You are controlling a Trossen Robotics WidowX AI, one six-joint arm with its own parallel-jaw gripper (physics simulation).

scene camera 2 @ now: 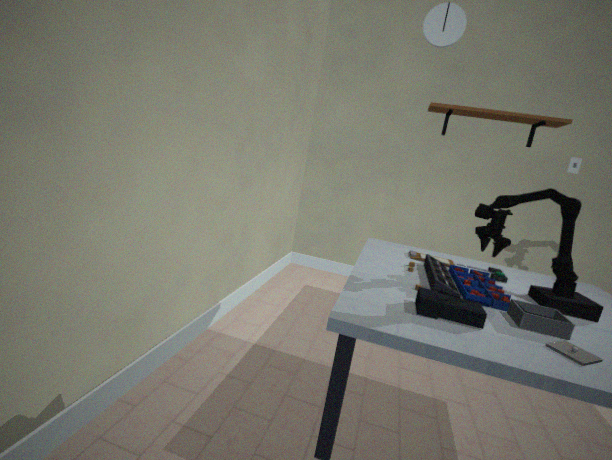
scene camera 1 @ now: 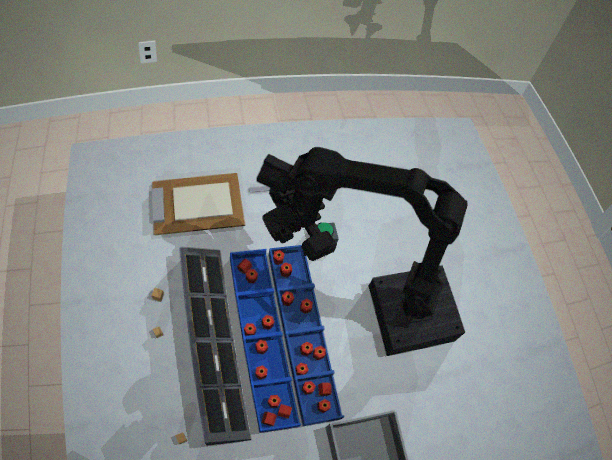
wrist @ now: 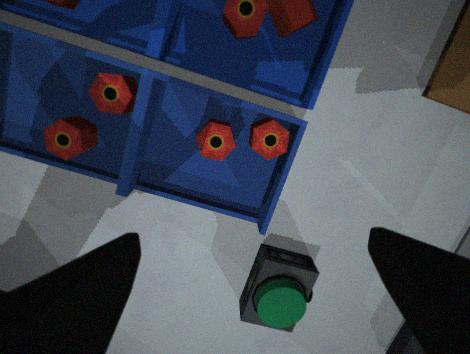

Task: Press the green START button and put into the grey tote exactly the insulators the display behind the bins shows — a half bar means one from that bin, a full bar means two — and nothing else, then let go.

Scene:
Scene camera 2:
dark block: 429,303
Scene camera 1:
my gripper: 296,238
grey tote: 379,429
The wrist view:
my gripper: 255,241
green START button: 280,283

